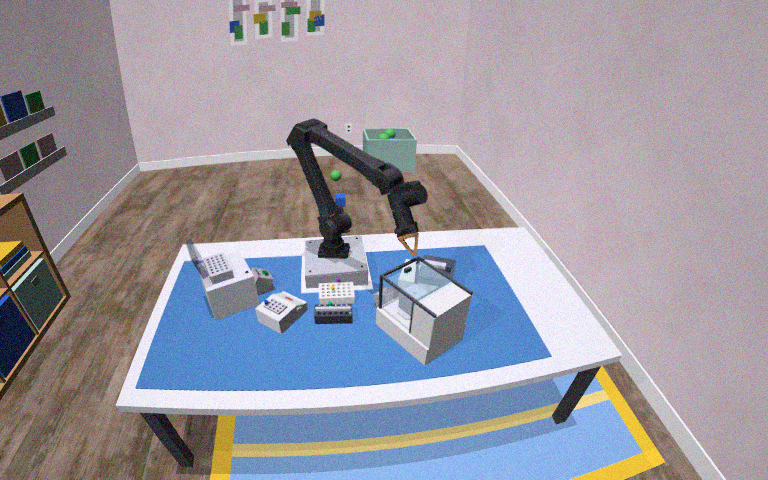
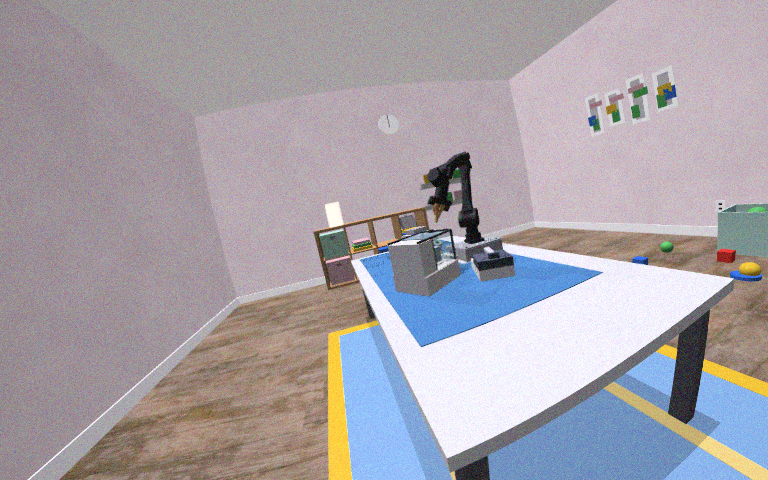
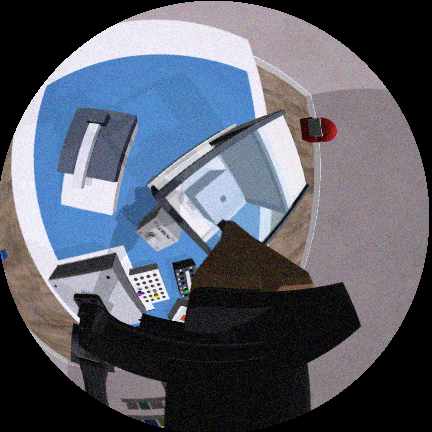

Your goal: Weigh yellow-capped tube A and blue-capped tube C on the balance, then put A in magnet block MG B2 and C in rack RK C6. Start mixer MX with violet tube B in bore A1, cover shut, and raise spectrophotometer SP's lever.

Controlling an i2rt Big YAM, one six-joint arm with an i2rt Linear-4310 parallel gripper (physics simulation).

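Places are measured from the arm's base along level axes (x ahead, y left, z up), in millimetres.
Pixels of known places: gripper, fingertip midpoint: (image 1: 414, 255) (image 2: 436, 222) (image 3: 227, 226); arm's base, link origin: (image 1: 334, 251) (image 2: 474, 241).
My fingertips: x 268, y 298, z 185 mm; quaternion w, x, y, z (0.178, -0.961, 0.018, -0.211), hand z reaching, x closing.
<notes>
Ahead of a thing's pixels: the offset from my fingertips to its middle. "spot": to the spot under its first point.
My gripper (image 1: 410, 249) (image 2: 436, 215) (image 3: 227, 226) is shut and empty. It hangs just above the back top edge of the glass-walled balance {7 mm left, 54 mm ahead, 141 mm down} (image 1: 449, 297) (image 2: 411, 262) (image 3: 278, 137). The balance's white pan (image 3: 221, 198) is bare. The white rack (image 1: 336, 292) (image 3: 149, 282) holds a yellow-capped tube {272 mm right, 65 mm back, 221 mm down} (image 1: 333, 288) (image 3: 156, 296) and a violet-capped tube {259 mm right, 108 mm back, 221 mm down} (image 1: 338, 280) (image 3: 139, 293). The dark magnet block {259 mm right, 39 mm ahead, 228 mm down} (image 1: 334, 314) (image 3: 183, 275) lies in front of it. The mixer {spot: 618 mm right, 66 mm ahead, 144 mm down} (image 1: 230, 290) stands at the far left with its cover raised. I cannot make out the blue-capped tube for certain.
A grey device with a white bar {73 mm left, 190 mm back, 201 mm down} (image 1: 440, 263) (image 3: 96, 157) (image 2: 494, 264) stands behind the balance. A slanted white keypad box {441 mm right, 52 mm ahead, 217 mm down} (image 1: 281, 310) and a small grey box with a green button {spot: 537 mm right, 63 mm back, 187 mm down} (image 1: 263, 279) stand left of the rack. The arm's base plate (image 1: 334, 269) is behind the rack.
</notes>
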